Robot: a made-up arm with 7 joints.
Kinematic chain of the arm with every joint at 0, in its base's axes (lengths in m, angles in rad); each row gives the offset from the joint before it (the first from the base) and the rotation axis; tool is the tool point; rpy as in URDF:
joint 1: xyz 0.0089 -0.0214 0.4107 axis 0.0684 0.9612 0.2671
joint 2: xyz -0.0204 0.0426 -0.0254 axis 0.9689 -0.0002 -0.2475
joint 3: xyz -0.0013 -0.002 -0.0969 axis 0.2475 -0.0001 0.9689
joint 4: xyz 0.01 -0.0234 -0.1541 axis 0.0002 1 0
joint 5: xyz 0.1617 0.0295 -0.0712 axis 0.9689 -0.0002 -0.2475
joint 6: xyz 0.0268 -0.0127 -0.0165 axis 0.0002 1 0
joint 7: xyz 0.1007 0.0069 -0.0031 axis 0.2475 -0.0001 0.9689
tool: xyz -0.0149 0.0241 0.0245 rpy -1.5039 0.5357 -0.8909
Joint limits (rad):
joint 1: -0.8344..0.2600
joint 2: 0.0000..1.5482
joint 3: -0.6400..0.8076
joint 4: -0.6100..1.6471
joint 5: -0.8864..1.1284
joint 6: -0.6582..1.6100
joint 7: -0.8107..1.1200
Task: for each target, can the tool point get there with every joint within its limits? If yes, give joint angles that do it. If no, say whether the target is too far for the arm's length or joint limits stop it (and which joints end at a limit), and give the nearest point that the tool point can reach.
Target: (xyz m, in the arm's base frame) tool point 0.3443 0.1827 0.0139
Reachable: yes | joints -0.4500 0.3189 0.3743 0.6662 -0.6123 0.9592 0.8493
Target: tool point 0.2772 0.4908 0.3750
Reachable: yes | joints -0.5318 1.3578 0.4627 0.7688 -0.7041 1.2289 -0.2718
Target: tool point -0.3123 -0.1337 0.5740
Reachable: no: joint limits stop it (at a limit: joint 1, joint 2, joint 3, joint 4, joint 6, joint 7) | nearest point 0.0413 0.0756 0.6383 | short by 0.416 m
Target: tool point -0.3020 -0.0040 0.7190
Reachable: no: joint limits stop it (at a limit: joint 1, joint 2, joint 3, joint 4, joint 6, joint 7) | nearest point 0.0301 0.1012 0.6584 | short by 0.354 m
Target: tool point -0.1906 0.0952 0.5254
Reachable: no: joint limits stop it (at a limit: joint 1, joint 2, joint 3, joint 4, joint 6, joint 7) | nearest point 0.0336 0.0893 0.6491 | short by 0.256 m
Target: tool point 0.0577 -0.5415 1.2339
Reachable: no: too far | nearest point 0.1070 0.0644 0.6969 | short by 0.811 m
